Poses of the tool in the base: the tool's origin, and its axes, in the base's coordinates. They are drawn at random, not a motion.
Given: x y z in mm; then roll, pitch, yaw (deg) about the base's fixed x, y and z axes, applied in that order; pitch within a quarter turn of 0, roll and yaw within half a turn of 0.
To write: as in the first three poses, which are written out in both.
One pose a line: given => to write
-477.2 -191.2 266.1 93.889 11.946 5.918 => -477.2 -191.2 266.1 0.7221 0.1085 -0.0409 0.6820
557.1 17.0 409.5 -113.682 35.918 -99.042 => 557.1 17.0 409.5 -0.3887 0.7152 -0.2282 0.5341
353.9 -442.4 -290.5 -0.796 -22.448 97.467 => 353.9 -442.4 -290.5 0.1418 -0.1335 0.7364 0.6479
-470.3 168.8 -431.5 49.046 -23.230 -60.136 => -470.3 168.8 -431.5 0.2601 -0.3622 -0.3742 0.8131
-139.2 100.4 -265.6 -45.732 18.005 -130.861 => -139.2 100.4 -265.6 -0.0285 0.4090 -0.8024 0.4337
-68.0 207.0 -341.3 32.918 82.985 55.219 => -68.0 207.0 -341.3 -0.1064 0.6614 0.1666 0.7235
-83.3 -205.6 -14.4 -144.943 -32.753 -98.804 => -83.3 -205.6 -14.4 0.6598 -0.6394 0.3944 0.0161
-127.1 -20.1 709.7 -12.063 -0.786 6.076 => -127.1 -20.1 709.7 -0.1046 -0.0124 0.0520 0.9931
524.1 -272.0 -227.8 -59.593 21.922 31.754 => 524.1 -272.0 -227.8 -0.5144 0.0252 0.3240 0.7936
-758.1 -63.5 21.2 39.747 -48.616 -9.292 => -758.1 -63.5 21.2 0.2774 -0.4109 0.0701 0.8656
